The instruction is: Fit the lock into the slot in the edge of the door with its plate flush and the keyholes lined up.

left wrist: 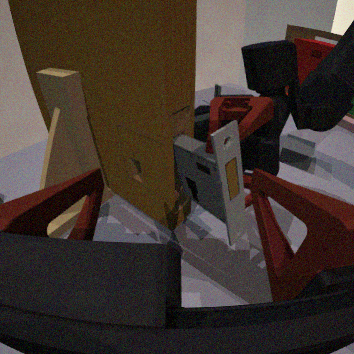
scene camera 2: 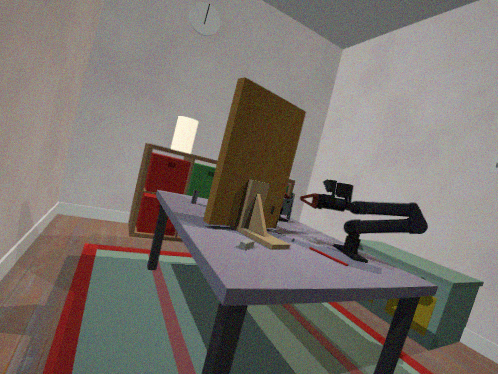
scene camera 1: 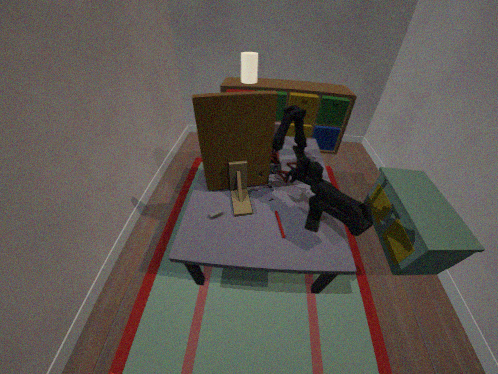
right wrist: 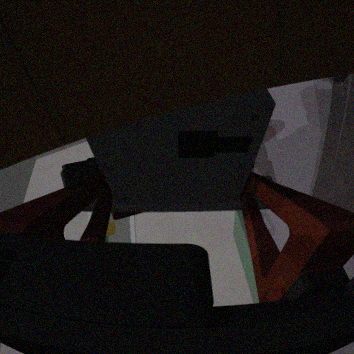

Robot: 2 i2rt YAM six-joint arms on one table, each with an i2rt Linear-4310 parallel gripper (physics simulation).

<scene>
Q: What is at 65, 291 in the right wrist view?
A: The right gripper.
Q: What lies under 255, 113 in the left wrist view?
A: The right gripper.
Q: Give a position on a grey lock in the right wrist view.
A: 149, 167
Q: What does the right gripper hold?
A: A grey lock.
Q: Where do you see a tan wooden stand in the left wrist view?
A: At 70, 151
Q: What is the left gripper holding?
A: Nothing.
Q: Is the left gripper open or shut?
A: Open.
</scene>
